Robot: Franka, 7 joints.
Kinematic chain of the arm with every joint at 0, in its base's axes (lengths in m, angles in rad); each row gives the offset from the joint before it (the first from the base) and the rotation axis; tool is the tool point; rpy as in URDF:
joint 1: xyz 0 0 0.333 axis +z
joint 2: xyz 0 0 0 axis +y
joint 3: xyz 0 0 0.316 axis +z
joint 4: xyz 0.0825 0 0 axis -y
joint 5: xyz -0.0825 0 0.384 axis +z
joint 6: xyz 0 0 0 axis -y
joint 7: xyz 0.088 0 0 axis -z
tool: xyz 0 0 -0.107 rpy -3.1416 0 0
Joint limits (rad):
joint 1: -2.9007..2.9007
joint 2: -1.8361..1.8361
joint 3: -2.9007..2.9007
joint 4: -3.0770..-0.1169
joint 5: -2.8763..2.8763
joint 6: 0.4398..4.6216
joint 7: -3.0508..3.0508
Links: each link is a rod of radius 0.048 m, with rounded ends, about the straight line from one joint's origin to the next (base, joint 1, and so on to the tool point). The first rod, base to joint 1, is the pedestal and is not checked.
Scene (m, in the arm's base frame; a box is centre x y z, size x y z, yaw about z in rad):
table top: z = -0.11
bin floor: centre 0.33 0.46 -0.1 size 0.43 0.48 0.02 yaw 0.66
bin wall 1: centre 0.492 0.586 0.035 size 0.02 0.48 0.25 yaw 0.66
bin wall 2: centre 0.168 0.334 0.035 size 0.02 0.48 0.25 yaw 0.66
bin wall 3: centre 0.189 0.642 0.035 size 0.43 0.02 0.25 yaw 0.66
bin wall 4: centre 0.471 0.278 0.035 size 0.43 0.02 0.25 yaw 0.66
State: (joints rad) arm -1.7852 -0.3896 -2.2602 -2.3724 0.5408 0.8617 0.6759
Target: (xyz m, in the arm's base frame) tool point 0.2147 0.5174 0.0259
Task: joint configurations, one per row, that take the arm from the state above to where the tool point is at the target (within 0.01 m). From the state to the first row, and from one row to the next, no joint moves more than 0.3 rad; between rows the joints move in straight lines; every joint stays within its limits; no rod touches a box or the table.
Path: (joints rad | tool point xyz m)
1: -1.9766 -0.4253 -2.4518 -2.1506 0.5372 0.9899 0.6759 | -0.1769 0.3651 0.2868
2: -2.1680 -0.4611 -2.6434 -1.9289 0.5336 1.1182 0.6759 | -0.0098 0.4841 0.2917
3: -2.3594 -0.4968 -2.8349 -1.7071 0.5300 1.2464 0.6759 | 0.2147 0.5174 0.3123
4: -2.3328 -0.7821 -2.8678 -1.6315 0.5461 1.4025 0.6759 | 0.2259 0.5327 0.1734
5: -2.3063 -1.0675 -2.9007 -1.5558 0.5622 1.5586 0.6759 | 0.2147 0.5174 0.0259

